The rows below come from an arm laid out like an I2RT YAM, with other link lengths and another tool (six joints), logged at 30 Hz.
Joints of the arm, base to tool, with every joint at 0 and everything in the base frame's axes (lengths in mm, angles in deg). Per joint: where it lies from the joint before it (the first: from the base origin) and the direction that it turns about. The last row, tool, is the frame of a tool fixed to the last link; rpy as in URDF.
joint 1: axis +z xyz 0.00 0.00 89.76
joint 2: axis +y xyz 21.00 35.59 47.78
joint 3: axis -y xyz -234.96 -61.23 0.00
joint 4: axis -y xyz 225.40 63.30 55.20
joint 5: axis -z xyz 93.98 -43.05 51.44
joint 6: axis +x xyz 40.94 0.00 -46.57
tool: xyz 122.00 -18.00 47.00 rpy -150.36 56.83 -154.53
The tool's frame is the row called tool.
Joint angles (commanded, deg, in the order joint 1, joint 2, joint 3, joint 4, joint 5, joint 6), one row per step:
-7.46 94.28 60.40 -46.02 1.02 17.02
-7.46 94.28 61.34 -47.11 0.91 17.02
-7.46 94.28 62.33 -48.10 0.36 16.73
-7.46 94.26 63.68 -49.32 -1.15 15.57
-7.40 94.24 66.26 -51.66 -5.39 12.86
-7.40 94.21 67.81 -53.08 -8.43 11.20
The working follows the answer.
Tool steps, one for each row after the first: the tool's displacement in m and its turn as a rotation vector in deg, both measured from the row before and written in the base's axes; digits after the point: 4 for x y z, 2 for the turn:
0.0007 0.0002 0.0033 0.13 0.13 0.02
0.0017 0.0016 0.0035 0.49 -0.06 0.38
0.0036 0.0047 0.0049 1.25 -0.32 1.41
0.0073 0.0136 0.0095 3.61 -0.89 3.48
0.0041 0.0095 0.0064 2.62 -0.70 2.17

Tool pose at each row, in the base's axes (x y z in m, rotation vector in deg; rounded; the steps above come from the unrounded poses):
0.3372 -0.0837 0.0475 -12.69 -160.02 -1.07
0.3379 -0.0835 0.0508 -12.63 -159.87 -1.23
0.3396 -0.0820 0.0543 -11.98 -159.94 -1.82
0.3432 -0.0773 0.0592 -9.72 -160.28 -3.27
0.3505 -0.0636 0.0686 -3.97 -161.00 -7.58
0.3547 -0.0541 0.0750 -0.26 -161.41 -10.80

